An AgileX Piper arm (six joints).
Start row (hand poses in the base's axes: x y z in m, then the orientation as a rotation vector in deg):
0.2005 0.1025 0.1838 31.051 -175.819 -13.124
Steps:
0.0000 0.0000 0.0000 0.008 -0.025 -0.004
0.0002 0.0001 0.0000 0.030 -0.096 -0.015
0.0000 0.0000 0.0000 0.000 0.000 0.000
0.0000 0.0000 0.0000 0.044 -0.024 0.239
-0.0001 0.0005 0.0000 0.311 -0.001 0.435
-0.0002 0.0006 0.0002 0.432 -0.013 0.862
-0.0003 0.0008 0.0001 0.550 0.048 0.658
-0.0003 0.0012 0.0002 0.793 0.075 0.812
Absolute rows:
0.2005 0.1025 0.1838 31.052 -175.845 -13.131
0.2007 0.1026 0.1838 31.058 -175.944 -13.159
0.2007 0.1026 0.1838 31.058 -175.944 -13.159
0.2007 0.1026 0.1838 31.431 -175.887 -13.218
0.2006 0.1031 0.1838 32.106 -175.753 -13.692
0.2004 0.1037 0.1840 33.438 -175.477 -14.343
0.2001 0.1045 0.1841 34.445 -175.214 -15.192
0.1998 0.1057 0.1843 35.685 -174.865 -16.419

